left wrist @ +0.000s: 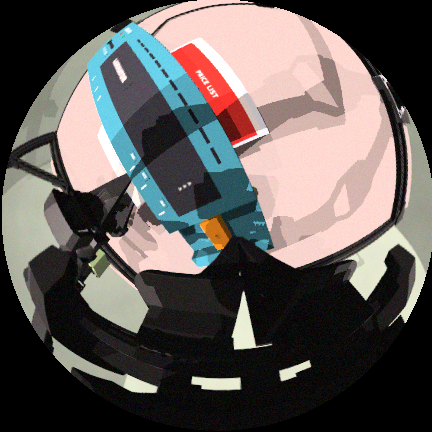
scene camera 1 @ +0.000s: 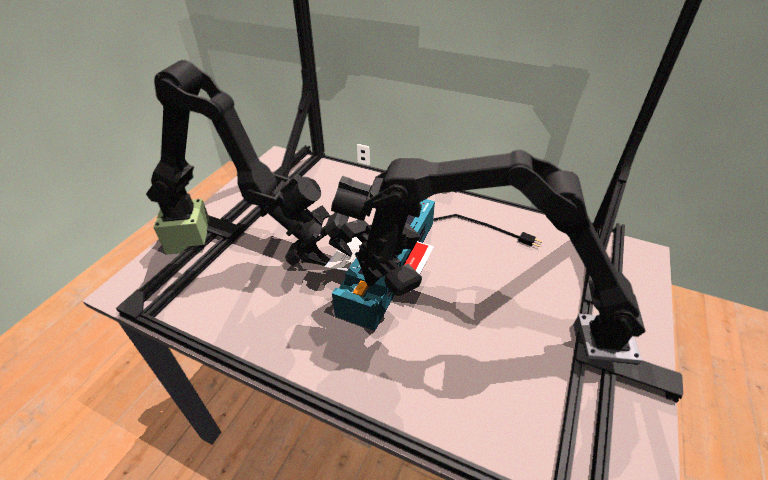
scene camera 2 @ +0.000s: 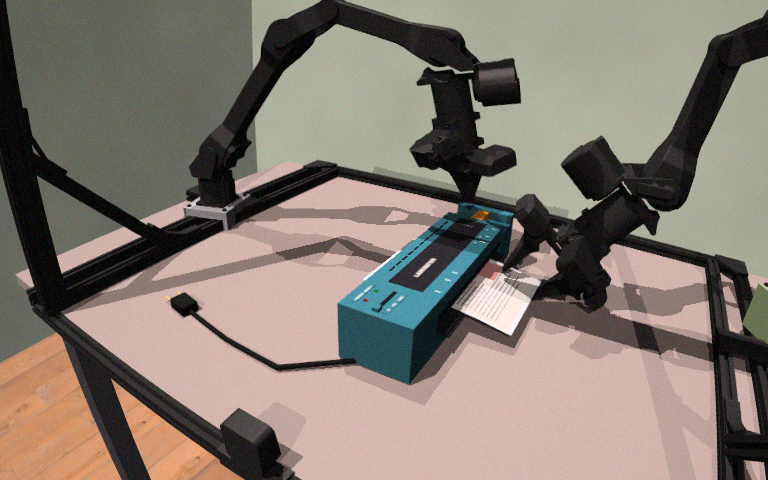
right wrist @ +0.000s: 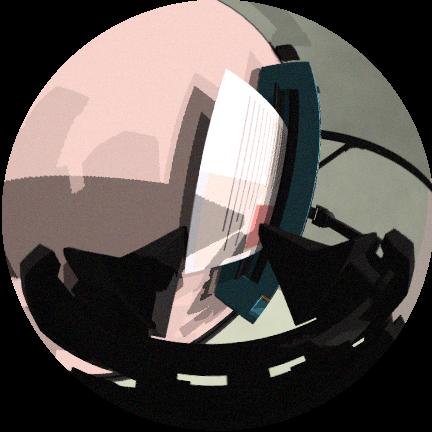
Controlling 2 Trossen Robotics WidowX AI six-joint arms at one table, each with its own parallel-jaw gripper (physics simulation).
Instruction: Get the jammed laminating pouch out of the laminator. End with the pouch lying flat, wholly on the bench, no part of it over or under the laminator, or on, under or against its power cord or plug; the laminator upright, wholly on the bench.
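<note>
The teal laminator [scene camera 1: 356, 313] [scene camera 2: 373, 346] [left wrist: 112, 102] [right wrist: 306, 150] stands upright on the bench. The pouch [scene camera 1: 417, 257] [scene camera 2: 504, 305] [left wrist: 215, 82] [right wrist: 232, 135] sticks out on both long sides, red "PRICE LIST" face on one side, lined white part on the other. My left gripper [scene camera 1: 368, 281] [scene camera 2: 466, 196] [left wrist: 235, 241] is shut and empty, tips close to the orange lever [scene camera 1: 360, 288] [scene camera 2: 480, 215] [left wrist: 216, 233] at the laminator's end; contact is unclear. My right gripper [scene camera 1: 338, 258] [scene camera 2: 521, 280] [right wrist: 223, 229] is open at the pouch's lined part, tips near its edge; their exact height is unclear.
The black power cord [scene camera 1: 454, 215] [scene camera 2: 277, 367] runs from the laminator's far end in scene camera 1 to its plug [scene camera 1: 526, 238] [scene camera 2: 184, 303], on the red part's side. Dark frame rails [scene camera 1: 317, 399] edge the bench. The two wrists are close together over the laminator.
</note>
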